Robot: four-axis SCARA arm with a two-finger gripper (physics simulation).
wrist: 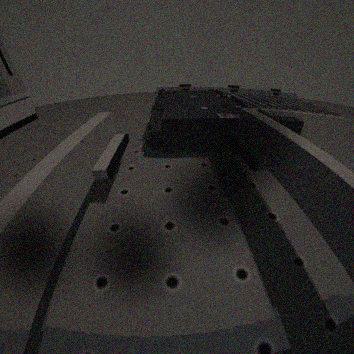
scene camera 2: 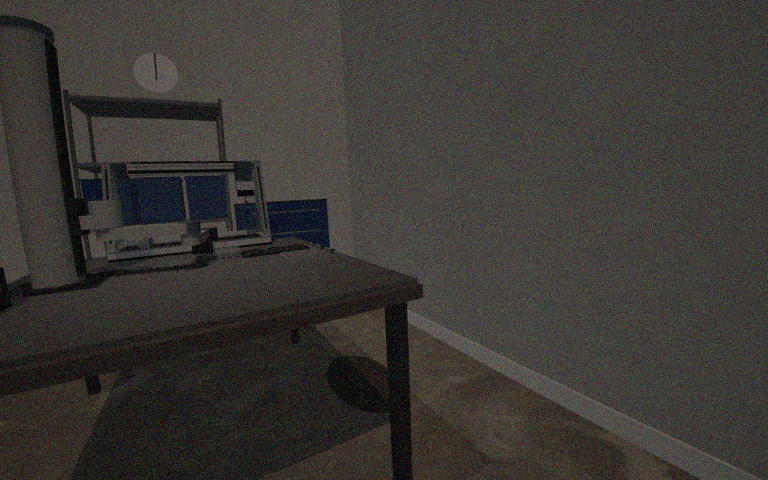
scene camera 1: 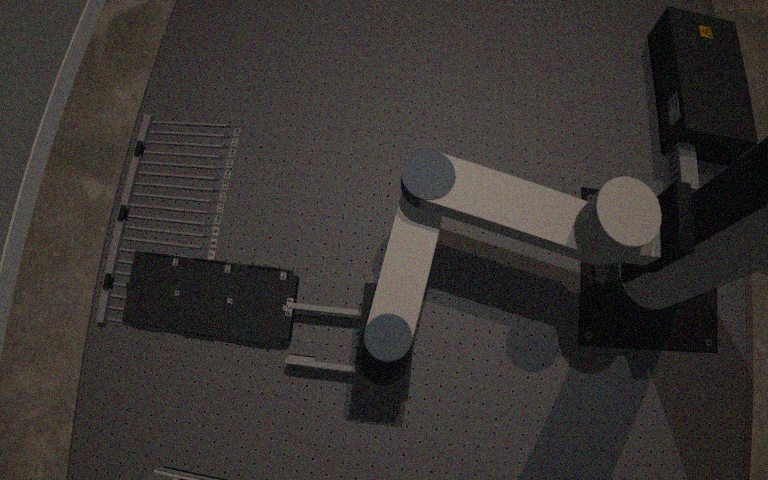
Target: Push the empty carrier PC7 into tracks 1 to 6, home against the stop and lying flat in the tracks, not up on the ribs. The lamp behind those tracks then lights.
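Note:
The black carrier lies with its far end over the lower tracks among the thin ribs. In scene camera 1 a narrow strip of ribs shows between that end and the stop rail. I cannot tell whether it lies flat in the tracks or on the ribs. My gripper is shut with nothing between its fingers; its two long fingers stand apart. The upper fingertip is at the carrier's near end, and the lower one is beside its corner. The small black block behind those tracks is dark.
Two more dark blocks sit along the stop rail. A black box stands at upper right. A thin pale bar shows at the bottom left. The arm reaches in from the right. A pale frame shows in scene camera 2.

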